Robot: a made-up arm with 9 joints. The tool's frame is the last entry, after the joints.
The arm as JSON. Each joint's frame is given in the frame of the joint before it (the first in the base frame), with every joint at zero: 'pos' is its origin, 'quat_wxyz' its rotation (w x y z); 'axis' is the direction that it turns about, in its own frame. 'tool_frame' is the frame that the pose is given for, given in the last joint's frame.
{
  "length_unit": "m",
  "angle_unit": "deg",
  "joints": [
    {
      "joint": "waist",
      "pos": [
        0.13,
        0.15,
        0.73
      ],
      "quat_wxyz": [
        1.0,
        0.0,
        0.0,
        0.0
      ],
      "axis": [
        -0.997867,
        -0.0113,
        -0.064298
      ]
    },
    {
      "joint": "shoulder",
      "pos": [
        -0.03,
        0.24,
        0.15
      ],
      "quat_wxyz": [
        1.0,
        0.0,
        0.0,
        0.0
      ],
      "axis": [
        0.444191,
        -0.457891,
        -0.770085
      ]
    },
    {
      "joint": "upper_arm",
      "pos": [
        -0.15,
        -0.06,
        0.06
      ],
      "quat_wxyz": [
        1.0,
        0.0,
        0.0,
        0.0
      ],
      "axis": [
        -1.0,
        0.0,
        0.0
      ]
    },
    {
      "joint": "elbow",
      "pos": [
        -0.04,
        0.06,
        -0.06
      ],
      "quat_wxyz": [
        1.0,
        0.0,
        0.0,
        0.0
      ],
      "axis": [
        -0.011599,
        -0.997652,
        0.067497
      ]
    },
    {
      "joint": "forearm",
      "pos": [
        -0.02,
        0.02,
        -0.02
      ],
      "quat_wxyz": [
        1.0,
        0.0,
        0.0,
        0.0
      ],
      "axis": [
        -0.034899,
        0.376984,
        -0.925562
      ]
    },
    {
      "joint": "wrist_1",
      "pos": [
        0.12,
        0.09,
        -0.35
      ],
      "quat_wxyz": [
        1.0,
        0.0,
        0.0,
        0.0
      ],
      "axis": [
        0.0,
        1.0,
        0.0
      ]
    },
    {
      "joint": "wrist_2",
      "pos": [
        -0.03,
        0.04,
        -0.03
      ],
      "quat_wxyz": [
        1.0,
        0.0,
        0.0,
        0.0
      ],
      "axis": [
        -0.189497,
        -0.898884,
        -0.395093
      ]
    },
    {
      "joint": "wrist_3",
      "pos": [
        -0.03,
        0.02,
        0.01
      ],
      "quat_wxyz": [
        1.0,
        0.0,
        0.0,
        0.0
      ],
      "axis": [
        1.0,
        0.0,
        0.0
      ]
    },
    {
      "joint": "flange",
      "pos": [
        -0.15,
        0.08,
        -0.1
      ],
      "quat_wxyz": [
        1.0,
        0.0,
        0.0,
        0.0
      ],
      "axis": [
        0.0,
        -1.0,
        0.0
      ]
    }
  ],
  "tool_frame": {
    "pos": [
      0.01,
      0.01,
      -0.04
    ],
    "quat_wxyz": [
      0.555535,
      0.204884,
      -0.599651,
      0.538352
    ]
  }
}
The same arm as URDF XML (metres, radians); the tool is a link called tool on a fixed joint. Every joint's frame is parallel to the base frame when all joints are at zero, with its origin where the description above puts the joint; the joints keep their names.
<robot name="arm">
  <joint name="waist" type="continuous">
    <parent link="base"/>
    <child link="link1"/>
    <origin xyz="0.1300 0.1500 0.7300"/>
    <axis xyz="-0.997867 -0.0113 -0.064298"/>
  </joint>
  <joint name="shoulder" type="continuous">
    <parent link="link1"/>
    <child link="link2"/>
    <origin xyz="-0.0300 0.2400 0.1500"/>
    <axis xyz="0.444191 -0.457891 -0.770085"/>
  </joint>
  <joint name="upper_arm" type="continuous">
    <parent link="link2"/>
    <child link="link3"/>
    <origin xyz="-0.1500 -0.0600 0.0600"/>
    <axis xyz="-1 0 0"/>
  </joint>
  <joint name="elbow" type="continuous">
    <parent link="link3"/>
    <child link="link4"/>
    <origin xyz="-0.0400 0.0600 -0.0600"/>
    <axis xyz="-0.011599 -0.997652 0.067497"/>
  </joint>
  <joint name="forearm" type="continuous">
    <parent link="link4"/>
    <child link="link5"/>
    <origin xyz="-0.0200 0.0200 -0.0200"/>
    <axis xyz="-0.034899 0.376984 -0.925562"/>
  </joint>
  <joint name="wrist_1" type="continuous">
    <parent link="link5"/>
    <child link="link6"/>
    <origin xyz="0.1200 0.0900 -0.3500"/>
    <axis xyz="0 1 0"/>
  </joint>
  <joint name="wrist_2" type="continuous">
    <parent link="link6"/>
    <child link="link7"/>
    <origin xyz="-0.0300 0.0400 -0.0300"/>
    <axis xyz="-0.189497 -0.898884 -0.395093"/>
  </joint>
  <joint name="wrist_3" type="continuous">
    <parent link="link7"/>
    <child link="link8"/>
    <origin xyz="-0.0300 0.0200 0.0100"/>
    <axis xyz="1 0 0"/>
  </joint>
  <joint name="flange" type="continuous">
    <parent link="link8"/>
    <child link="link9"/>
    <origin xyz="-0.1500 0.0800 -0.1000"/>
    <axis xyz="0 -1 0"/>
  </joint>
  <joint name="tool_fixed" type="fixed">
    <parent link="link9"/>
    <child link="tool"/>
    <origin xyz="0.0100 0.0100 -0.0400" rpy="-1.1306 -1.0905 2.2740"/>
  </joint>
  <link name="base"/>
  <link name="link1"/>
  <link name="link2"/>
  <link name="link3"/>
  <link name="link4"/>
  <link name="link5"/>
  <link name="link6"/>
  <link name="link7"/>
  <link name="link8"/>
  <link name="link9"/>
  <link name="tool"/>
</robot>

